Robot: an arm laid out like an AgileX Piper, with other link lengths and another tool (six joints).
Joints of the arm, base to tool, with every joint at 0 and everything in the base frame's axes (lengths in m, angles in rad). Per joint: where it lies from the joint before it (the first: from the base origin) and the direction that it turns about. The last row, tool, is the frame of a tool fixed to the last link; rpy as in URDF.
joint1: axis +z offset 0 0 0.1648
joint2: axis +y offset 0 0 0
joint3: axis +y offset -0.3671 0 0.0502
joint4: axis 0.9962 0 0.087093 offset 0.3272 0 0.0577
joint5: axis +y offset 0 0 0
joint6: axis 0.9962 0 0.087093 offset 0.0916 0 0.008
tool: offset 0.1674 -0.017 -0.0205 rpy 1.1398 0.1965 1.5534
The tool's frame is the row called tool.
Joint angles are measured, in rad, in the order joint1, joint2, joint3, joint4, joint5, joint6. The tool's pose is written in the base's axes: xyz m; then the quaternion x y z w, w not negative. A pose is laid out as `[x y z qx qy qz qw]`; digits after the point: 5 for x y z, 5 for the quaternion.
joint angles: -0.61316 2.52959 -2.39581 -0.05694 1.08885 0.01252
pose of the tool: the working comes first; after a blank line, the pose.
Where each joint sits with the arm in this pose, in the base's axes (m; each line is computed from the numbers above, not from the rounded line before):
joint1: 0.0000 0.0000 0.1648
joint2: 0.0000 0.0000 0.1648
joint3: 0.2693 -0.1895 0.3346
joint4: 0.5408 -0.3805 0.3482
joint5: 0.5408 -0.3805 0.3482
joint6: 0.5699 -0.4066 0.2649
the tool: 0.5859 -0.4494 0.1017

[0.58587 -0.44943 0.10168 0.76933 0.51661 0.14598 0.34632]
